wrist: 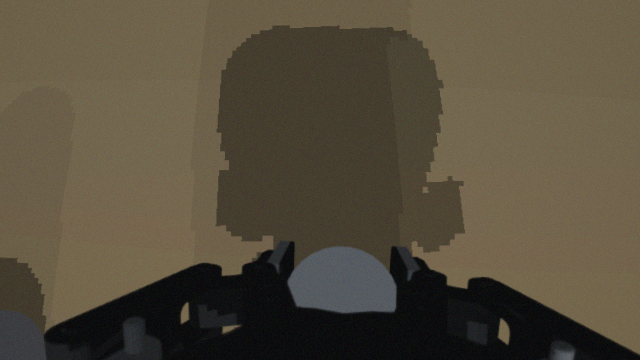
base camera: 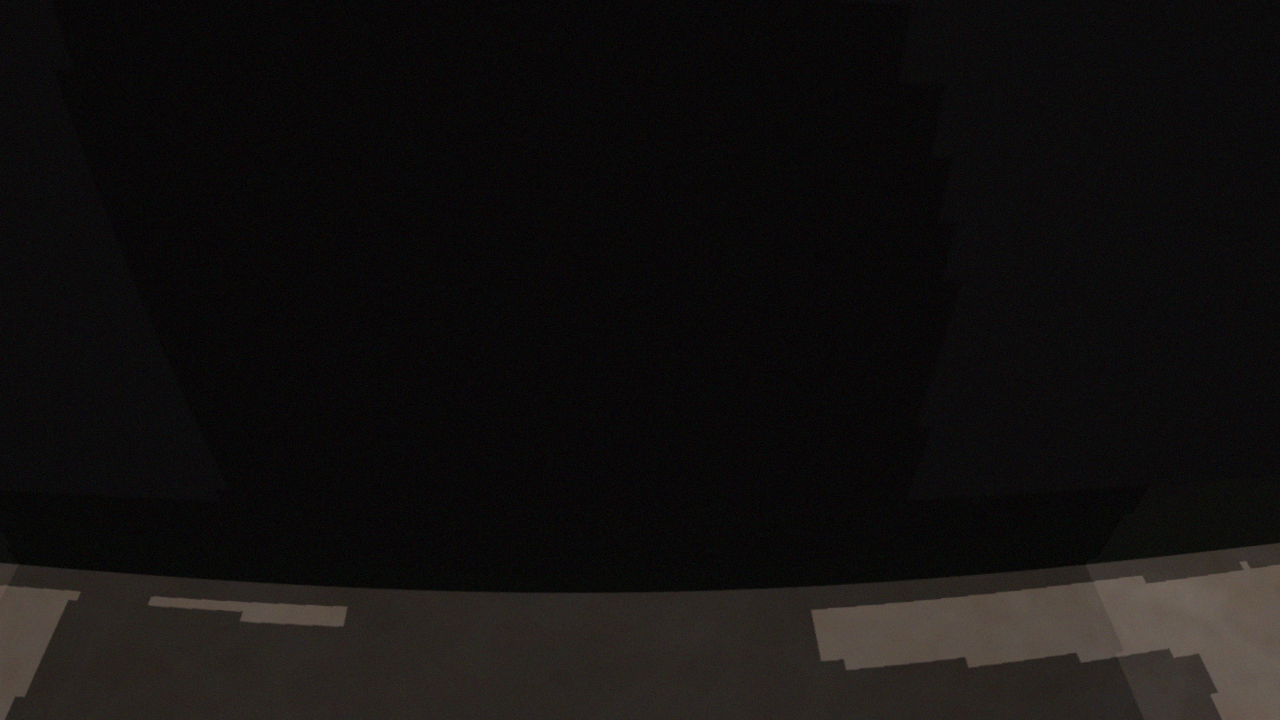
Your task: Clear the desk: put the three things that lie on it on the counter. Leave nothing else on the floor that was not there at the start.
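Frame: origin at the arm's base, x back, y down, z right, level; centimetres.
Where they show: gripper, fingertip midpoint: [wrist: 341,263].
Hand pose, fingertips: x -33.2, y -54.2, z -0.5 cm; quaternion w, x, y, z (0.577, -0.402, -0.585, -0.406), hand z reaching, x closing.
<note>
After its pixels a point has its place.
My gripper [wrist: 341,263] @[y -54.2, x -33.2, z -0.5 cm] is shut on a grey round-topped thing [wrist: 342,282] @[y -56.3, x -32.3, z -0.5 cm], whose upper part shows between the two fingertips in the wrist view. The rest of it is hidden by the gripper. The gripper is above a tan surface [wrist: 540,150] @[y -51.3, x -40.9, z 11.9 cm], with its dark shadow on that surface ahead of the fingers. Another grey rounded thing [wrist: 19,335] @[y -52.9, x -27.5, z -18.7 cm] shows in part at the lower left edge of the wrist view, to the left of the gripper. Whether the surface is the counter or the desk cannot be told from these frames.
In the base camera view a dark, nearly black upright face [base camera: 572,313] @[y 16.8, x -23.5, z -2.1 cm] fills most of the picture, close in front of the base. A strip of brownish floor [base camera: 966,626] @[y 39.7, x -27.8, z 16.5 cm] with shadows on it shows along the bottom.
</note>
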